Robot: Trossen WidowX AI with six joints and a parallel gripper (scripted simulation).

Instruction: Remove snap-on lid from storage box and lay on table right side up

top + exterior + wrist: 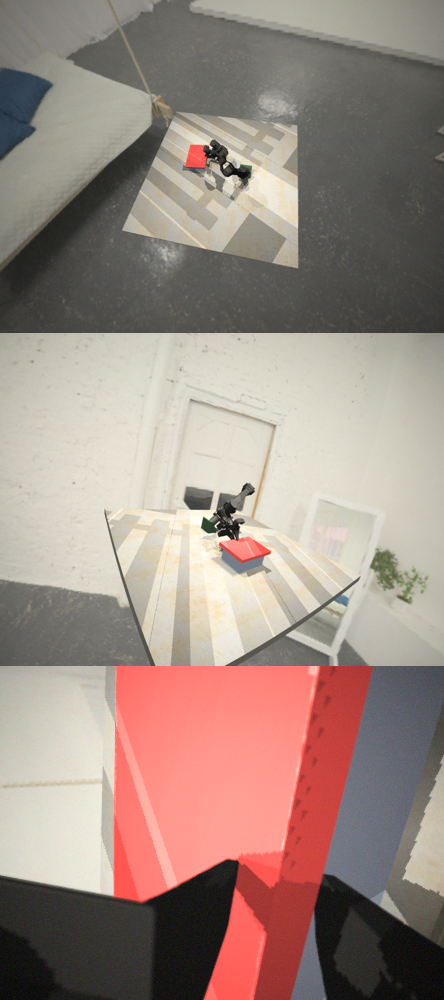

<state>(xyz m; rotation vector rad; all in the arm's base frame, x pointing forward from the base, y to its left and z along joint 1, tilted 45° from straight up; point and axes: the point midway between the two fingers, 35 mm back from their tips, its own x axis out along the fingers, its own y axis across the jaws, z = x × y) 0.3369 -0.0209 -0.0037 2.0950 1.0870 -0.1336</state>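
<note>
Right now the red lid is 7 cm ahead of my gripper tip and 2 cm to the left of it.
</note>
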